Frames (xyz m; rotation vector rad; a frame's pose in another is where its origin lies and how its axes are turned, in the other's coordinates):
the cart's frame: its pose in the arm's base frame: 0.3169 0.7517 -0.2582 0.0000 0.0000 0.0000
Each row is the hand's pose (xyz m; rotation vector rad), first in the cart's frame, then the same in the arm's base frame.
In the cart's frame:
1: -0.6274 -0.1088 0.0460 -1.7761 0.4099 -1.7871
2: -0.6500 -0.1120 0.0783 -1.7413 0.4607 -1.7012
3: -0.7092 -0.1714 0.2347 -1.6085 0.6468 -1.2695
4: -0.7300 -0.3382 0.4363 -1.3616 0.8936 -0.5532
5: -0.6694 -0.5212 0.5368 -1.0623 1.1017 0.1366
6: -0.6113 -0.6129 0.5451 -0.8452 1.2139 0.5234
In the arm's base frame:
1: -0.3105 0.6429 -0.2122 -1.7761 0.4099 -1.7871
2: -0.3331 0.6397 -0.1799 -1.7413 0.4607 -1.7012
3: -0.3923 0.5803 -0.0235 -1.6085 0.6468 -1.2695
4: -0.4131 0.4135 0.1781 -1.3616 0.8936 -0.5532
5: -0.3525 0.2305 0.2786 -1.0623 1.1017 0.1366
6: -0.2944 0.1388 0.2869 -0.8452 1.2139 0.5234

